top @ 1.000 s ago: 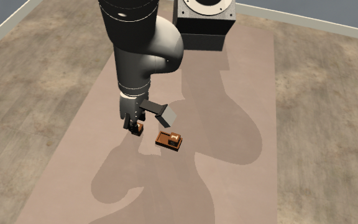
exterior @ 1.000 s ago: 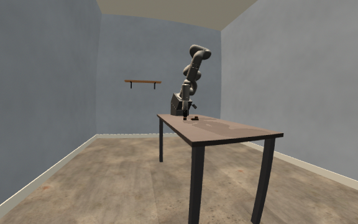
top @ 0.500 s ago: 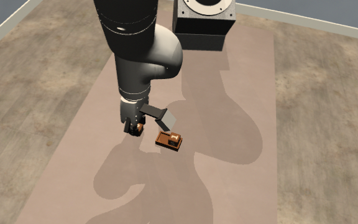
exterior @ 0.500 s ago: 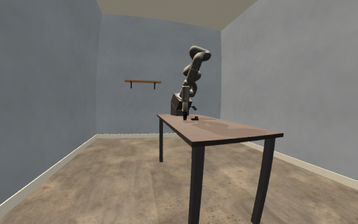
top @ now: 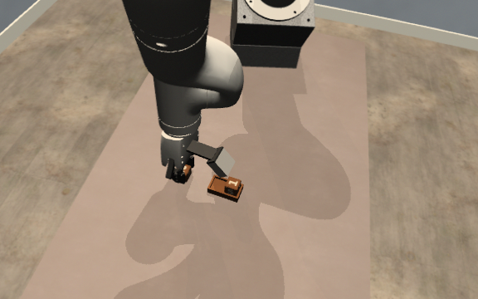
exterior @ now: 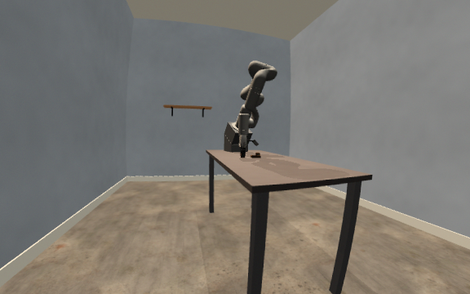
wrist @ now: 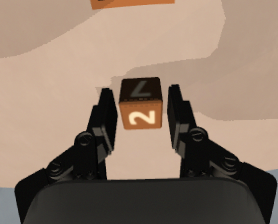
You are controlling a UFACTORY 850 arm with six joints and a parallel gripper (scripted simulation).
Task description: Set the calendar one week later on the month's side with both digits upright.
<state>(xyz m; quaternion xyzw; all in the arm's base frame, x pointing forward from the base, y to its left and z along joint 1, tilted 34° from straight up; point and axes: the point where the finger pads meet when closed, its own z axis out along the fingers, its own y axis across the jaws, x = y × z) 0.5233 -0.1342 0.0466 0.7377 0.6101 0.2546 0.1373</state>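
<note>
Now: hand 2 cm above the wooden cube. Also, from my hand: wooden tray 11 cm to the left, 2 cm below, 2 cm ahead.
</note>
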